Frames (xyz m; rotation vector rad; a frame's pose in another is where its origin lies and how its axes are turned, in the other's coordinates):
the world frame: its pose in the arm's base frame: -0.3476 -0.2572 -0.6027 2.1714 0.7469 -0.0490
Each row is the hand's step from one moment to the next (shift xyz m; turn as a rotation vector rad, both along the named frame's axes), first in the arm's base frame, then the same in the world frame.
Working: the arm's base frame: its pose in the world frame: 0.2468 0.4770 -0.5116 -2.1714 -0.7469 0.0490

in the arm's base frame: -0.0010 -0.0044 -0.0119 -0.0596 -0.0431 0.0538
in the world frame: 0.0003 -0.0067 0.0108 -0.0853 0.0270 -0.0172
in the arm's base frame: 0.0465 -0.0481 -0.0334 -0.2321 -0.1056 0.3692
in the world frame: 0.0237 0.0248 0.0665 -0.3456 0.1859 -0.2176
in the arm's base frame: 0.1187 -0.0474 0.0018 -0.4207 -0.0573 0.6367
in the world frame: 0.0737 0.0870 0.0577 -0.5510 0.2488 -0.4692
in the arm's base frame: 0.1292 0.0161 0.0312 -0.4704 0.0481 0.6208
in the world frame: 0.1057 0.0820 -0.0052 -0.5352 0.1601 -0.5448
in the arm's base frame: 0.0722 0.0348 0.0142 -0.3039 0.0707 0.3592
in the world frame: 0.0728 0.0310 -0.0193 -0.3146 0.0550 -0.3527
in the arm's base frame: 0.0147 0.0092 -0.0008 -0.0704 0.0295 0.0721
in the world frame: 0.0169 0.0027 -0.0030 -0.0633 -0.0014 -0.0838
